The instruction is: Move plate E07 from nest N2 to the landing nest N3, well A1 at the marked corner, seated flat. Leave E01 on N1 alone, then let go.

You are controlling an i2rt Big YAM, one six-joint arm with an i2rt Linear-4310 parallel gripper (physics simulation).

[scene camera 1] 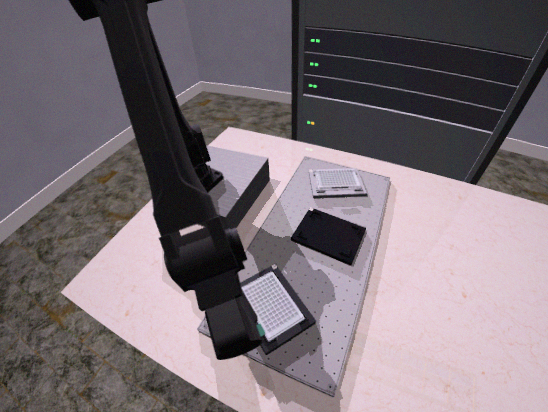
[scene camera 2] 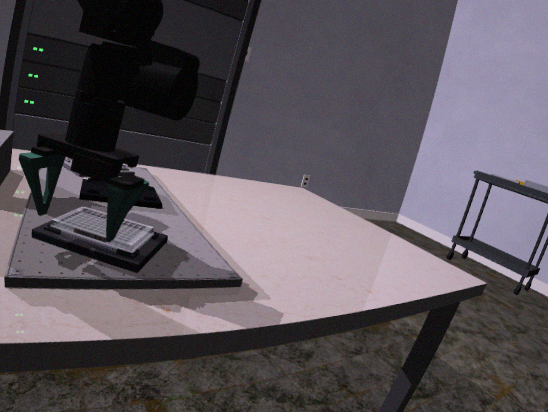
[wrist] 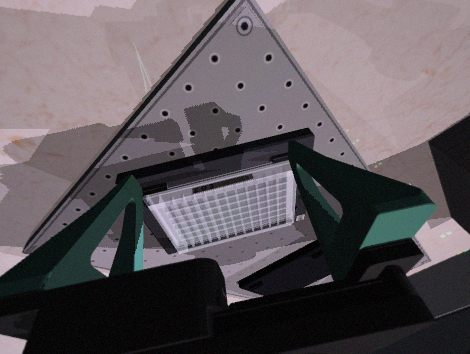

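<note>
A clear-white well plate (scene camera 1: 272,306) (scene camera 2: 95,225) (wrist: 225,210) sits in the near dark nest (scene camera 1: 292,332) (scene camera 2: 147,255) (wrist: 260,145); it looks flat. The middle black nest (scene camera 1: 330,236) (scene camera 2: 145,198) (wrist: 285,270) holds no plate, and a small light mark is at one corner. Another white plate (scene camera 1: 337,178) sits on the far light-grey nest (scene camera 1: 340,193). Plate and nest numbers are not readable. My gripper (scene camera 2: 76,227) (wrist: 212,164) is open, its green fingers low at opposite ends of the near plate, with nothing held. In scene camera 1 the arm hides most of the gripper.
The nests stand on a perforated grey board (scene camera 1: 340,310) (scene camera 2: 190,270) (wrist: 240,70) on the pale table (scene camera 1: 425,300) (scene camera 2: 300,250). A raised grey block (scene camera 1: 250,170) under the arm base stands beside the board. A dark rack (scene camera 1: 400,115) stands behind the table, a cart (scene camera 2: 500,255) beyond it.
</note>
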